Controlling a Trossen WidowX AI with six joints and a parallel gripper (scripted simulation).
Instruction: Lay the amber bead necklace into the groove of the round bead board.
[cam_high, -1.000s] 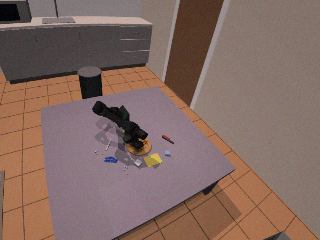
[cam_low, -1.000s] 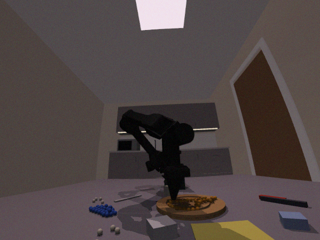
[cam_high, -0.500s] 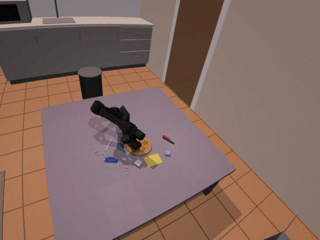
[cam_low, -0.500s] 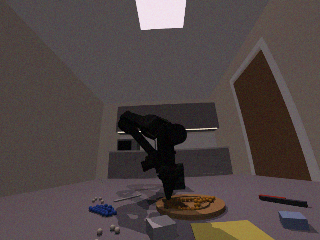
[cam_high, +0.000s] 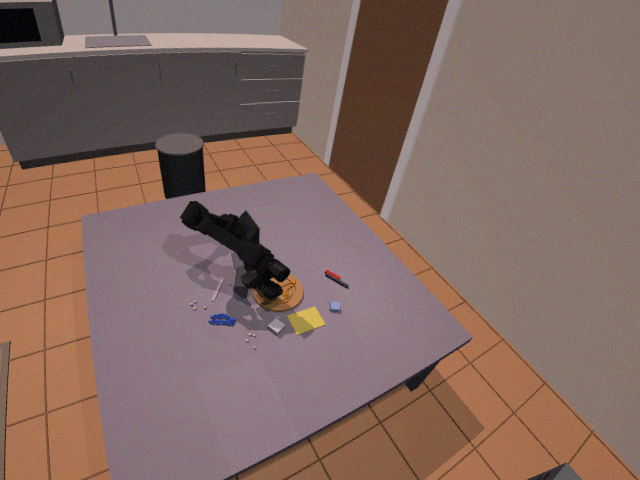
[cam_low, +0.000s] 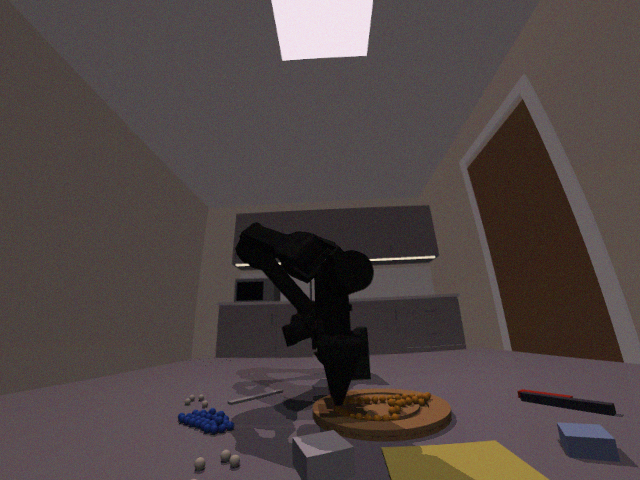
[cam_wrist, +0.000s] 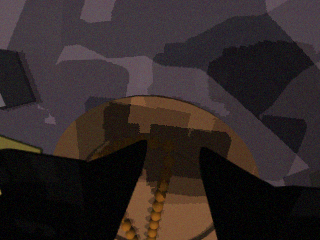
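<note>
Right now my gripper tip is 1 cm short of the round wooden bead board, 6 cm to the right of it and 1 cm above it. Also, from my gripper tip: grey block: 16 cm ahead, 3 cm to the right; yellow pad: 18 cm ahead, 9 cm to the left, 2 cm below; thin rod: 11 cm behind, 14 cm to the right, 1 cm below.
</note>
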